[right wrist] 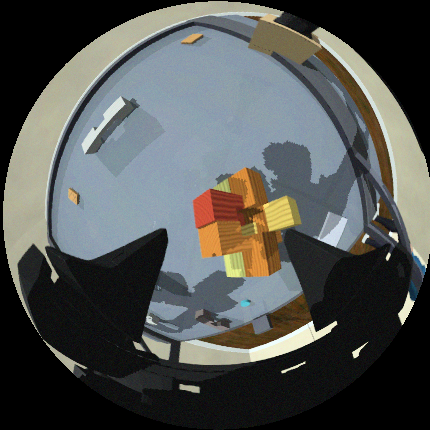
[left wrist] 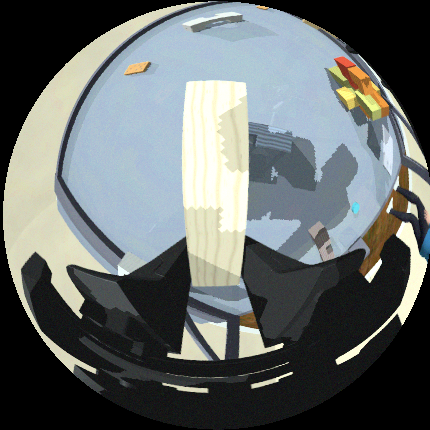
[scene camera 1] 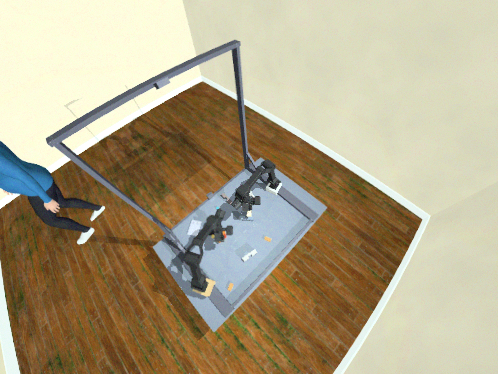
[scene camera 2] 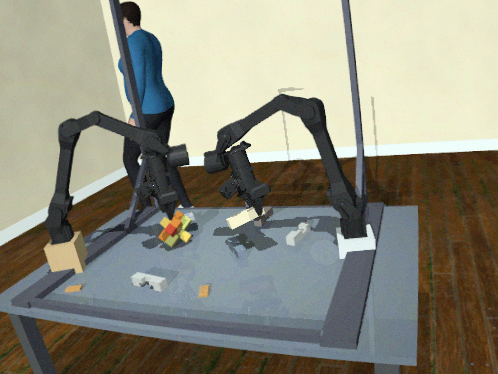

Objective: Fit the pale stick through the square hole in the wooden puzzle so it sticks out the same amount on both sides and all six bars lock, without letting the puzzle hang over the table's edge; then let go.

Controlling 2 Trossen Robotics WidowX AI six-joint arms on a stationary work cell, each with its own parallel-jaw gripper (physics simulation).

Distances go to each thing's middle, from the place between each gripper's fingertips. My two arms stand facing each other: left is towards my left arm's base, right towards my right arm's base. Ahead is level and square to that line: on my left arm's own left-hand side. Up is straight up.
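The pale stick (left wrist: 215,126) is 60 mm ahead of my right hand and 270 mm to the left of it.
My left gripper, which I can see, is 2 cm short of the stick, 1 cm below it and 3 cm to the left of it.
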